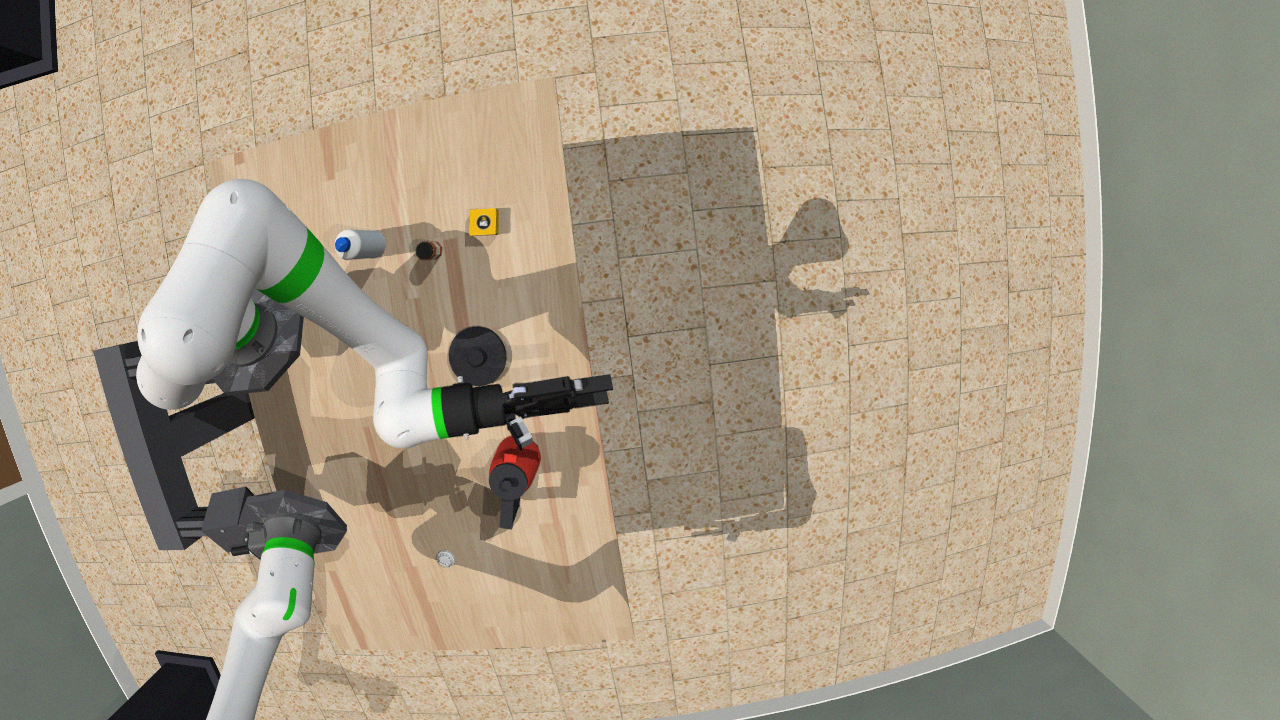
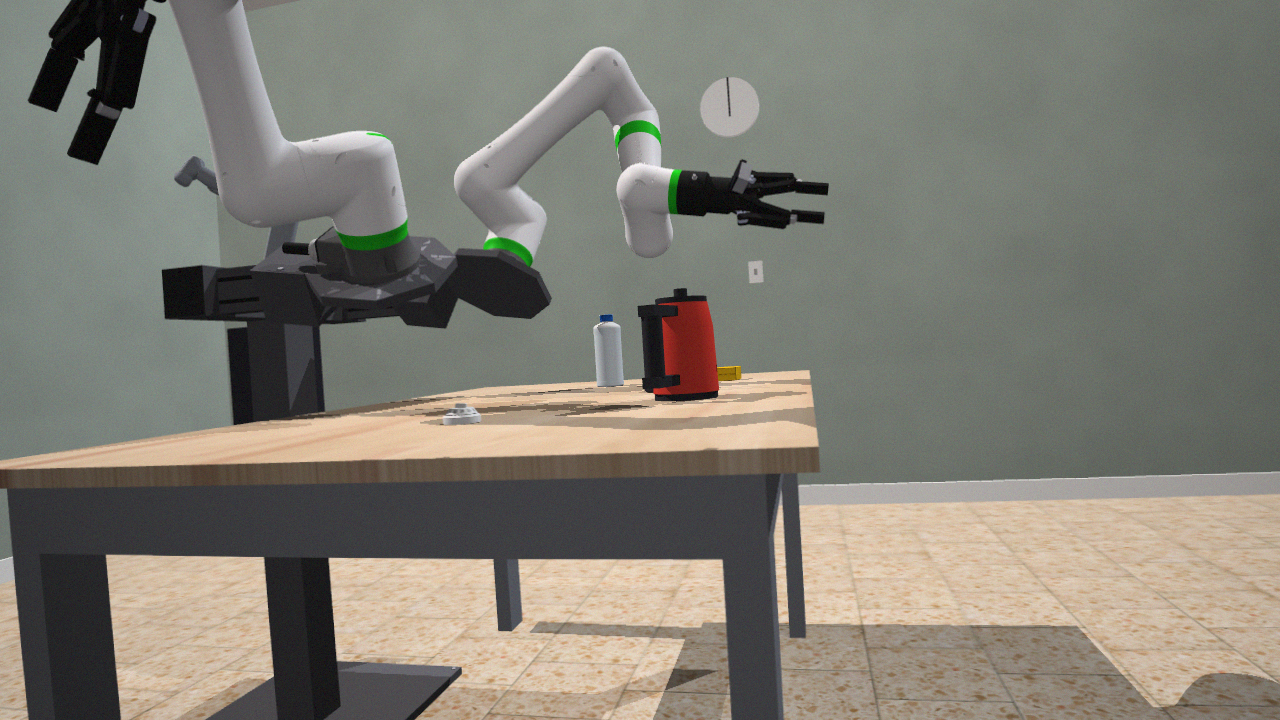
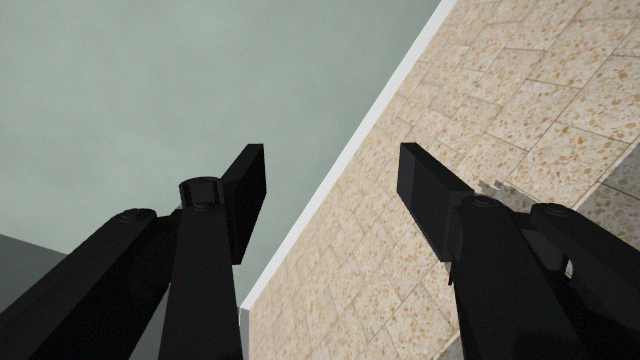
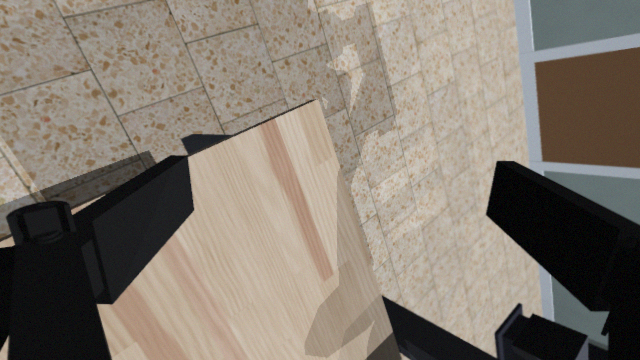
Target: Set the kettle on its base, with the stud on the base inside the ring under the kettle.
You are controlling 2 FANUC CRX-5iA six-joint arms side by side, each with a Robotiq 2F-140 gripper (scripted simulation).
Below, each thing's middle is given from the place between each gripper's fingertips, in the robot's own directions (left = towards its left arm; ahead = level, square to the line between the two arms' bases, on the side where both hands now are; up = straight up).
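Left gripper (image 1: pixel 609 389): well past the black round base (image 1: pixel 477 353), barely to the right of it and well above it.
Right hand (image 2: pixel 61 131): a long way short of the black round base, a long way to the right of it and a long way above it.
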